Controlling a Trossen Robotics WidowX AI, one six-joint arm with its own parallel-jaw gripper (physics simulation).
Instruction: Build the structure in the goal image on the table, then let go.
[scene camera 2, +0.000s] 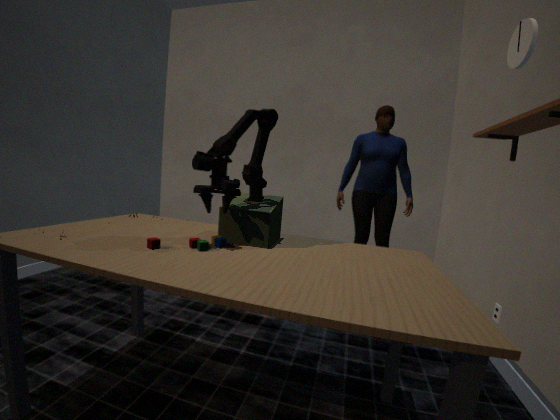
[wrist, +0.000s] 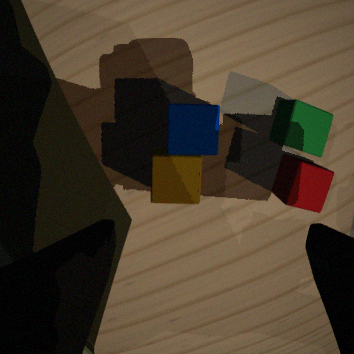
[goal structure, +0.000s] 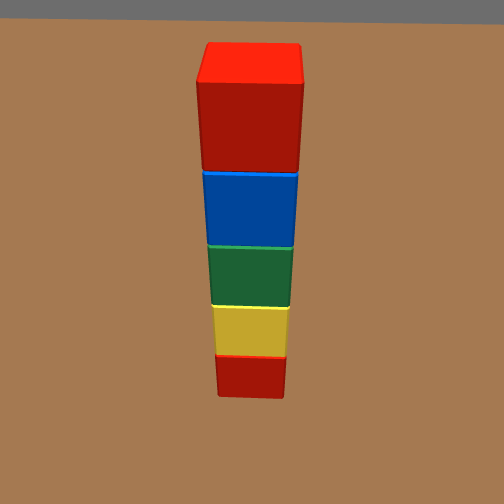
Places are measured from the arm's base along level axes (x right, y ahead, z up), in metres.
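Where they show: gripper, fingertip midpoint: (scene camera 2: 217, 213) (wrist: 214, 234); arm's base at its link origin: (scene camera 2: 256, 198).
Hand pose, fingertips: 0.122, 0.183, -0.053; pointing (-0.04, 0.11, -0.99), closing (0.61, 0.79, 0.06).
Things, the pixels of their top centre, and the offset from my fingertips, as dx, dy, dz. Level surfaces: height alone.
- blue cube at its top centre: (wrist: 193, 129) (scene camera 2: 220, 238) -0.024, +0.017, -0.093
- yellow cube at its top centre: (wrist: 175, 179) (scene camera 2: 217, 236) -0.004, -0.012, -0.093
- green cube at its top centre: (wrist: 309, 128) (scene camera 2: 203, 241) +0.023, +0.084, -0.093
- wooden table at its surface level: dz -0.126
My gripper (scene camera 2: 217, 210) (wrist: 214, 234) is open and empty, pointing down, well above the table and the cubes. A blue cube (scene camera 2: 220, 242) (wrist: 193, 129) and a yellow cube (scene camera 2: 214, 239) (wrist: 176, 179) sit side by side, faces touching or nearly so, slightly offset. A green cube (scene camera 2: 202, 245) (wrist: 314, 128) and a red cube (scene camera 2: 193, 242) (wrist: 315, 186) sit close together with a narrow gap, both turned relative to the blue and yellow pair. Another red cube (scene camera 2: 153, 243) stands apart to the left in the scene view.
The camouflage-patterned box (scene camera 2: 274, 227) (wrist: 82, 180) under the arm's base stands close beside the blue and yellow cubes. The wooden table (scene camera 2: 325, 285) has its near edge toward the scene camera. A person (scene camera 2: 382, 165) stands behind the table.
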